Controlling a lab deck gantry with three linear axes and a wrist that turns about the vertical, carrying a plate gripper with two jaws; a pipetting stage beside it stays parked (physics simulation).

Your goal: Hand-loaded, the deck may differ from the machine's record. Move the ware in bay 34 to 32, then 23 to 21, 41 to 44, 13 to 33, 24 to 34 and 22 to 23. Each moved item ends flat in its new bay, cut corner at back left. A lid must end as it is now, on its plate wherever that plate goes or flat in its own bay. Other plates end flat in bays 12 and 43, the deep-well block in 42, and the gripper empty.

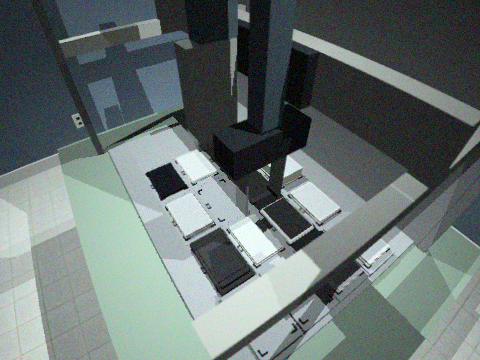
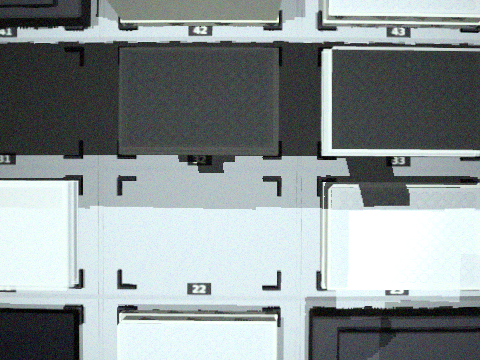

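Seen in the pictures: gripper, fingertip midpoint: (image 1: pixel 258 200); robot's base, link origin: (image 1: pixel 146 174).
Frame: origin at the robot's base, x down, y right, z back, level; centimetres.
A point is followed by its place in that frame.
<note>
My gripper (image 1: pixel 260 204) {x -16.0, y -15.0, z -39.2 cm} is open, its jaws apart above the deck around bays 32 and 33, with no ware seen between them. A white plate (image 1: pixel 255 241) {x -1.4, y -14.2, z -40.4 cm} (image 2: pixel 400 245) {x -1.4, y -14.4, z -38.6 cm} lies in bay 23, cut corner at back left. Bay 22 holds no ware. Shaded plates lie in bay 32 (image 2: pixel 199 100) {x -1.4, y -25.6, z -23.0 cm} and, pale-rimmed, in bay 33 (image 1: pixel 286 220) {x -1.4, y -24.9, z -39.9 cm} (image 2: pixel 405 100) {x -1.4, y -25.7, z -38.9 cm}. White plates lie in bays 21 (image 1: pixel 196 166) {x -1.6, y -14.7, z -7.7 cm} (image 2: pixel 30 235) {x -1.7, y -15.0, z -9.9 cm}, 12 (image 1: pixel 190 216) {x -1.4, y -4.1, z -24.2 cm} (image 2: pixel 197 340) {x -1.4, y -6.9, z -22.9 cm} and 43 (image 1: pixel 315 201) {x -1.4, y -36.2, z -39.7 cm} (image 2: pixel 405 7) {x -1.4, y -32.9, z -39.0 cm}. The deep-well block (image 1: pixel 289 170) {x -4.2, y -36.2, z -27.7 cm} (image 2: pixel 200 10) {x -2.0, y -32.3, z -23.1 cm} stands in 42.
Dark raised holders stand in bay 13 (image 1: pixel 220 257) {x -2.4, y -4.3, z -39.6 cm} (image 2: pixel 410 345) {x -2.4, y -7.1, z -39.0 cm} and bay 41 (image 2: pixel 30 12) {x -1.9, y -32.3, z -9.9 cm}; a black item (image 1: pixel 166 180) {x -0.8, y -4.2, z -7.1 cm} (image 2: pixel 35 335) {x -0.8, y -6.7, z -9.6 cm} is in bay 11. Beyond the front beam (image 1: pixel 310 272) {x -40.0, y -1.3, z -62.7 cm}, a white plate (image 1: pixel 376 255) {x -2.9, y -35.5, z -61.4 cm} shows at bay 44; a partly hidden pale edge (image 1: pixel 350 282) {x -2.0, y -25.4, z -62.0 cm} is near bay 34.
</note>
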